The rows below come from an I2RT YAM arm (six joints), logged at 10 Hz.
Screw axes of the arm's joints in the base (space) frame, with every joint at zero. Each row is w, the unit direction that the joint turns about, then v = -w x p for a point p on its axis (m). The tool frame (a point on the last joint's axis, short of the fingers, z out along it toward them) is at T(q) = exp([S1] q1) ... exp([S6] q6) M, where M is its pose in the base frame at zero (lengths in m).
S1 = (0, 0, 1, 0.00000, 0.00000, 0.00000)
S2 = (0, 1, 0, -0.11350, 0.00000, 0.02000)
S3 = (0, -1, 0, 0.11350, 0.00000, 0.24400)
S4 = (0, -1, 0, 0.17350, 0.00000, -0.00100)
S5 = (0, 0, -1, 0.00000, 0.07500, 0.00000)
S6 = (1, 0, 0, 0.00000, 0.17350, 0.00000)
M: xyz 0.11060 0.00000 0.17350 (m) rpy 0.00 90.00 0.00 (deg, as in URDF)
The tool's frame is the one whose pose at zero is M.
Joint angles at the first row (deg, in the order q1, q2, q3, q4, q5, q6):
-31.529 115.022 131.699 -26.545 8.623 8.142
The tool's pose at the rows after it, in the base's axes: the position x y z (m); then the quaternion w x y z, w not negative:
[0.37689 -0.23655 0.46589 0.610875 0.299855 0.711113 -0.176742]
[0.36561 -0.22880 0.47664 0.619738 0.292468 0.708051 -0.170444]
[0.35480 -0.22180 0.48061 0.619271 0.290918 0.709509 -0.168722]
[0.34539 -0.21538 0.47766 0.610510 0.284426 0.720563 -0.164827]
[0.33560 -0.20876 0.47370 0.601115 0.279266 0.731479 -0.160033]
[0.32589 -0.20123 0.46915 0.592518 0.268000 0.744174 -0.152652]
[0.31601 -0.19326 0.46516 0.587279 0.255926 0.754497 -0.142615]
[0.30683 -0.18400 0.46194 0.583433 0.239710 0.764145 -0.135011]
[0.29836 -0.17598 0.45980 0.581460 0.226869 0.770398 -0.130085]
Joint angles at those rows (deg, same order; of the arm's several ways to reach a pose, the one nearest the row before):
-31.529 112.574 129.754 -28.294 7.333 8.163
-31.528 109.908 128.245 -28.403 6.197 8.164
-31.507 106.957 125.273 -28.513 5.934 8.120
-31.507 103.941 121.187 -28.841 5.038 7.464
-31.507 100.903 117.056 -29.256 4.185 6.961
-31.442 97.841 112.921 -29.648 2.721 6.065
-31.353 94.783 108.945 -29.801 0.995 5.366
-31.004 91.831 105.339 -29.933 -0.535 4.229
-30.698 89.254 102.391 -29.999 -1.607 3.311

